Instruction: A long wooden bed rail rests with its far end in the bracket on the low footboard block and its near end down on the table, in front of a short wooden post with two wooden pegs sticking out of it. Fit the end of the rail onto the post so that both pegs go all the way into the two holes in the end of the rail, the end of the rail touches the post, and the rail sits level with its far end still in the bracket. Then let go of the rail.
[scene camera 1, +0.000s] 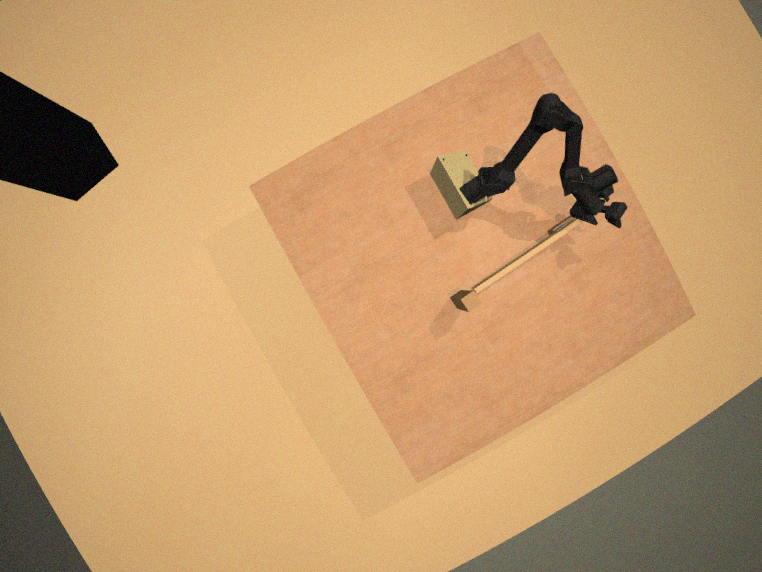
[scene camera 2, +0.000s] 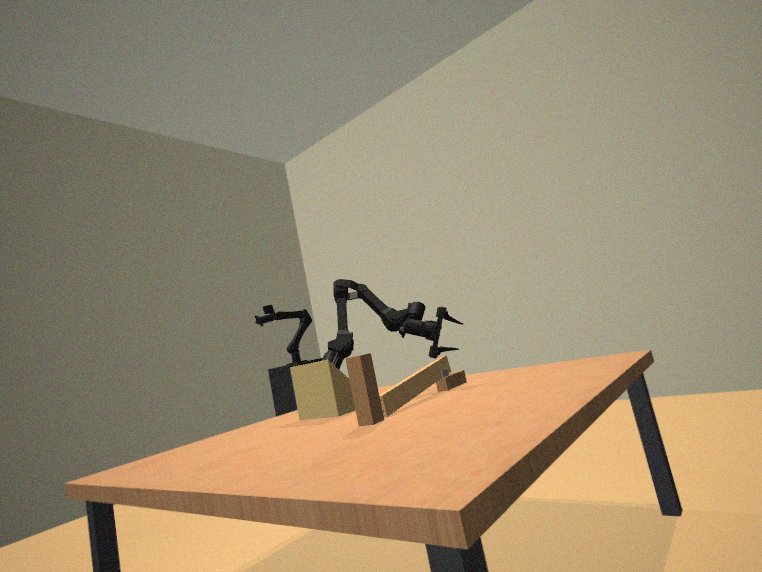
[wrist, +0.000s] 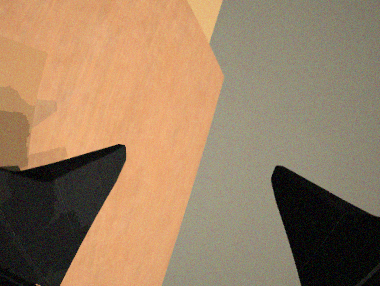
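Long wooden rail (scene camera 2: 395, 397) present, visible also in scene camera 1 (scene camera 1: 541, 245). My gripper (scene camera 1: 608, 225) is open and empty, holding nothing; it appears as well in the wrist view (wrist: 200, 163) and in scene camera 2 (scene camera 2: 461, 336).
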